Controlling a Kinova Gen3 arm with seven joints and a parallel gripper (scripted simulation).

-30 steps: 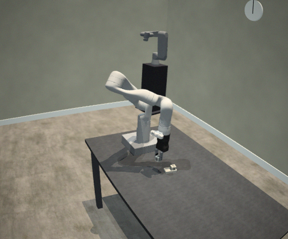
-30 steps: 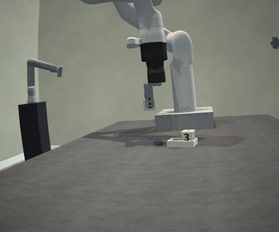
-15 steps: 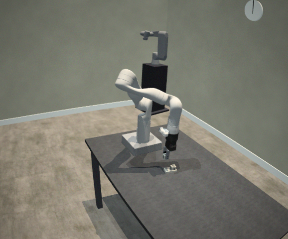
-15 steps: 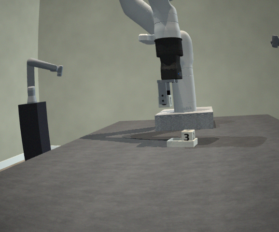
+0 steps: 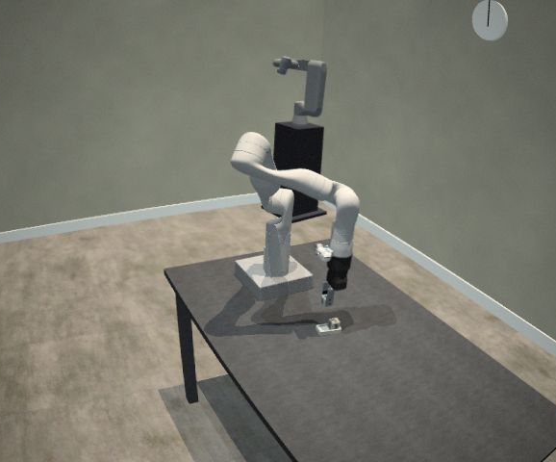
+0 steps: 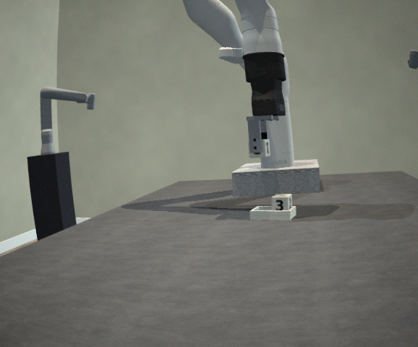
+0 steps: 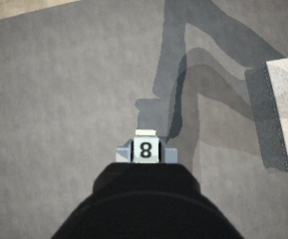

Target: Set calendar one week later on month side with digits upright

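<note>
Now: the white tray 10 mm ahead of my hand, 20 mm to the left of it and 130 mm below it.
</note>
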